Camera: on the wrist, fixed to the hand. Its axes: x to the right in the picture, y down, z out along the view.
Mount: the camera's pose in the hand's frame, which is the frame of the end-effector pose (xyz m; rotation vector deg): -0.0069 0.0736 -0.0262 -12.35 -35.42 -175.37
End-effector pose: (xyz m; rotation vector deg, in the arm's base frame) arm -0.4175 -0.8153 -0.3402 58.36 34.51 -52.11
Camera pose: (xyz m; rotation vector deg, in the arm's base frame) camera -0.3581 -0.7723 -0.3124 60.03 -51.06 119.76
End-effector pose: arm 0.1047 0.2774 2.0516 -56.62 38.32 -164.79
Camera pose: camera 0.0865 0.2219 1.9992 47.15 29.61 -6.98
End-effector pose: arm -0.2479 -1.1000 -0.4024 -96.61 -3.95 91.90
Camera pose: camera -0.2608 -1.1670 -0.4410 16.20 -103.87 -34.12
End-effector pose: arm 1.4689 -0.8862 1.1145 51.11 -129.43 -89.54
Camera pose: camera 1.4630 -0.8844 1.1927 -83.85 -39.88 31.25
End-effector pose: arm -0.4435 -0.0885 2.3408 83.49 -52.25 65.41
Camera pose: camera -0.5199 -0.0766 2.3540 61.76 65.12 -92.03
